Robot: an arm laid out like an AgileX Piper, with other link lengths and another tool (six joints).
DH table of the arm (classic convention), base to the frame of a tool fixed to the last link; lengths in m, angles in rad. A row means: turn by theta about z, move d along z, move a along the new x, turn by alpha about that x. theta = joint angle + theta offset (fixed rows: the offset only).
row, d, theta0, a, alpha
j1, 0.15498, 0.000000, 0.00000, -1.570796
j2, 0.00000, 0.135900, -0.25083, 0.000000
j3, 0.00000, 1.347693, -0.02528, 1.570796
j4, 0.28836, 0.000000, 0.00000, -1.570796
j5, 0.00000, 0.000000, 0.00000, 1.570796
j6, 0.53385, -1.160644, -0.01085, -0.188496
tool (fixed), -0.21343, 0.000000, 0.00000, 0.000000
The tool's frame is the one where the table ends.
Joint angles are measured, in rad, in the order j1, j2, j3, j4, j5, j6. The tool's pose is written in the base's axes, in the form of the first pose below.
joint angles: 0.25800 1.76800 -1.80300 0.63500 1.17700 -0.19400
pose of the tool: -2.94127 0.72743 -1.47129 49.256 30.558 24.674
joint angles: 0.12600 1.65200 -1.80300 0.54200 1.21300 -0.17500
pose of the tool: -2.82919 0.65217 -1.54210 51.150 21.621 28.837
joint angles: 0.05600 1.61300 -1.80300 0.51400 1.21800 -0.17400
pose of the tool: -2.78377 0.62804 -1.59036 52.006 17.296 30.411
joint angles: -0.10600 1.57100 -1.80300 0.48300 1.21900 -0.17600
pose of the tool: -2.73007 0.59985 -1.72869 53.475 7.972 32.189
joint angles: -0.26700 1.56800 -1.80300 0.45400 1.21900 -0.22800
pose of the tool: -2.69824 0.54238 -1.84592 53.945 -1.246 32.065
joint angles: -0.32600 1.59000 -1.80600 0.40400 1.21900 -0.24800
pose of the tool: -2.71027 0.48286 -1.91208 53.902 -5.770 30.491
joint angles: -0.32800 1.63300 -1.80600 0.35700 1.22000 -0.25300
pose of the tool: -2.75567 0.43350 -1.94318 54.158 -7.272 27.680
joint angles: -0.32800 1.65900 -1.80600 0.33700 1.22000 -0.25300
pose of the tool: -2.78303 0.41277 -1.95931 54.311 -7.898 26.082
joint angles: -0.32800 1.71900 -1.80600 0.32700 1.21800 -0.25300
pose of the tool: -2.84533 0.39882 -1.98657 54.795 -8.361 22.768
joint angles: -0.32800 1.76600 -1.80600 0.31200 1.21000 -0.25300
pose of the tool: -2.88619 0.38059 -2.00684 55.138 -8.951 20.199
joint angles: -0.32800 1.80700 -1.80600 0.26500 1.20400 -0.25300
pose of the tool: -2.91773 0.33024 -2.02452 55.040 -10.311 17.636
